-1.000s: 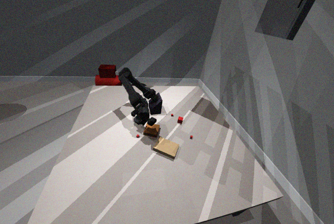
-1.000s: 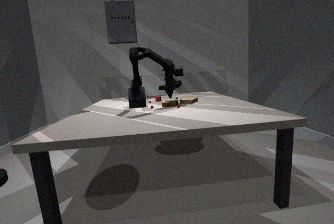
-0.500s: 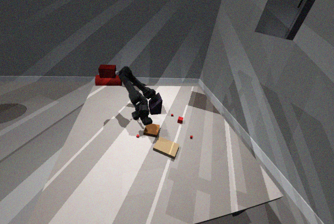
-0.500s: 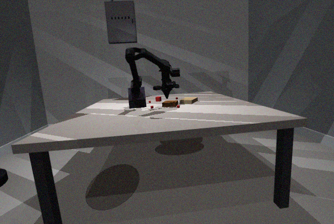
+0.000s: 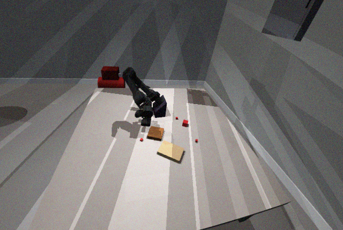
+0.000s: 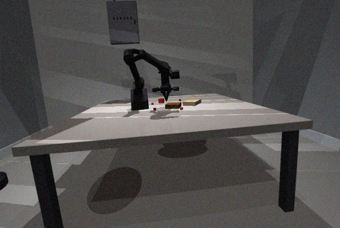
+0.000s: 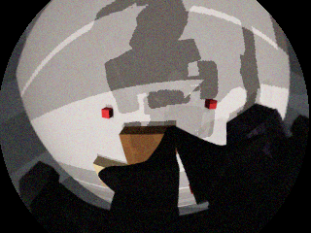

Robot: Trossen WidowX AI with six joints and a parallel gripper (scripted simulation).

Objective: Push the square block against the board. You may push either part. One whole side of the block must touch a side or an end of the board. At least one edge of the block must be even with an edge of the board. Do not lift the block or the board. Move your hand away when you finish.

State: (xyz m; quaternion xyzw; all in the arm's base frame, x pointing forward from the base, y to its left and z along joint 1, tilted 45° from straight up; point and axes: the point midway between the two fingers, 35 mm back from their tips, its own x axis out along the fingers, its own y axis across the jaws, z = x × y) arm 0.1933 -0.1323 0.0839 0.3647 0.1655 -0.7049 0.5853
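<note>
The square block lies 60 mm ahead of my gripper tip, 50 mm to the left of it and 50 mm below it. From my gripper tip the other things lie so: board (240 mm ahead, 110 mm to the left, 50 mm below); then red cube (320 mm to the left, 40 mm below, 10 mm ahead).
</note>
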